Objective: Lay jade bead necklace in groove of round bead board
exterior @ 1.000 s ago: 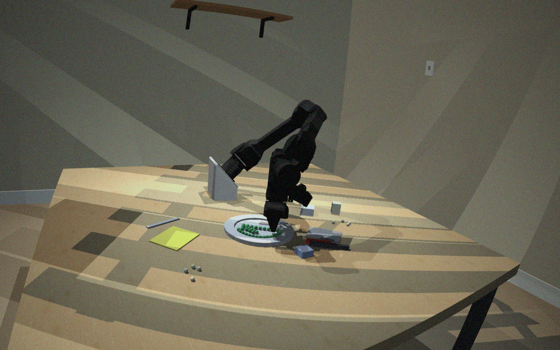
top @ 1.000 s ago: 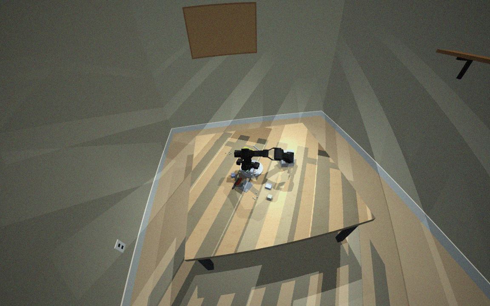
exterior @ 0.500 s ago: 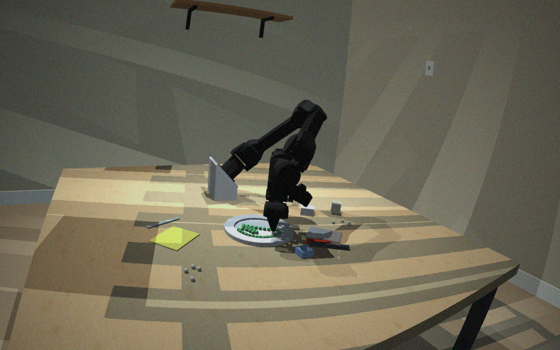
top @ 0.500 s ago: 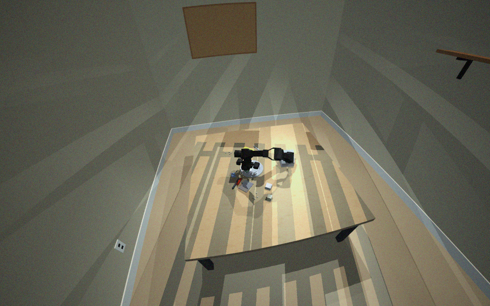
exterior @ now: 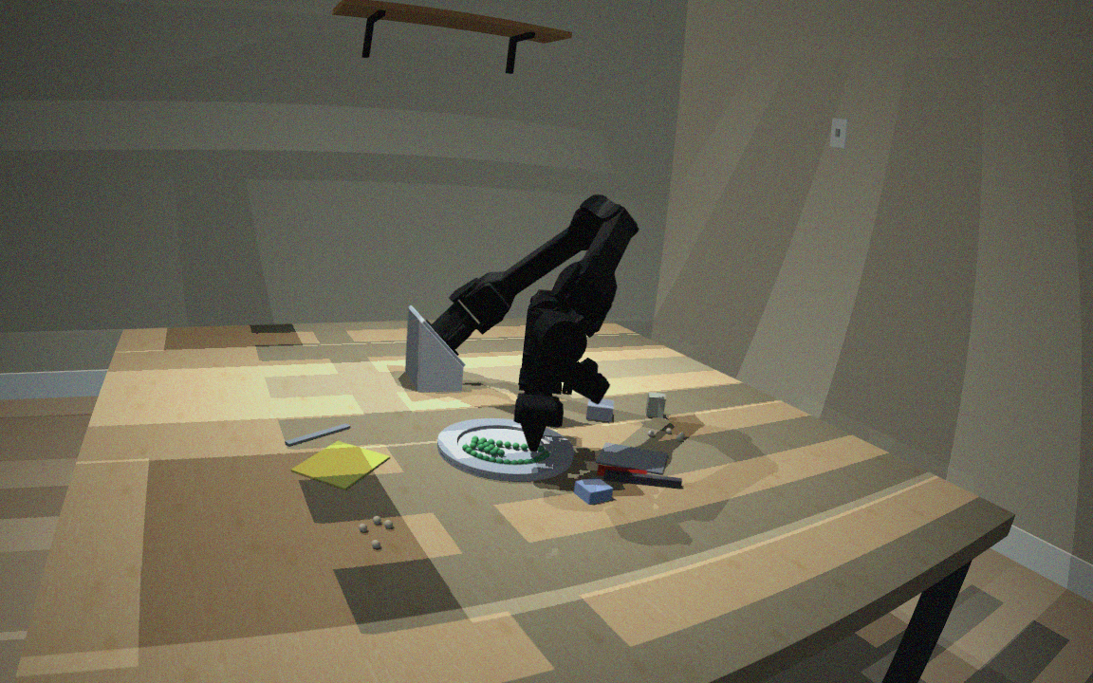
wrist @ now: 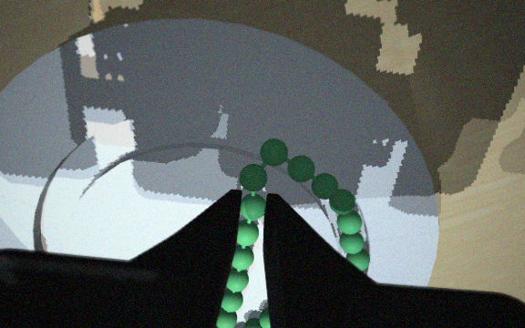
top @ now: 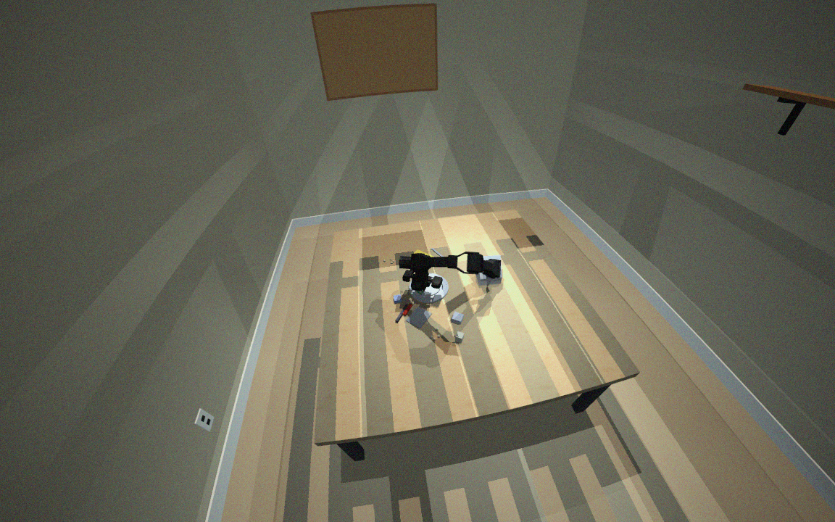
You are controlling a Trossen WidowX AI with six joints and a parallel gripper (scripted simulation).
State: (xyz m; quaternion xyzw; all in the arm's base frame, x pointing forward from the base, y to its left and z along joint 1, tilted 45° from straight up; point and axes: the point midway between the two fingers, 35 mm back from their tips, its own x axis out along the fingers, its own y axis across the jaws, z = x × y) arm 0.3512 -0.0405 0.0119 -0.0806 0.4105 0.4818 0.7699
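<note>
Right now my gripper tip is 40 mm past the round grey bead board, 20 mm to the left of it and 10 mm above it. From my gripper tip the other things lie so: grey plate: 140 mm to the left, 60 mm ahead, 10 mm below; then blue block: 130 mm ahead, 10 mm to the left, 10 mm below; then red and black pen: 120 mm ahead, 90 mm to the left, 10 mm below.
</note>
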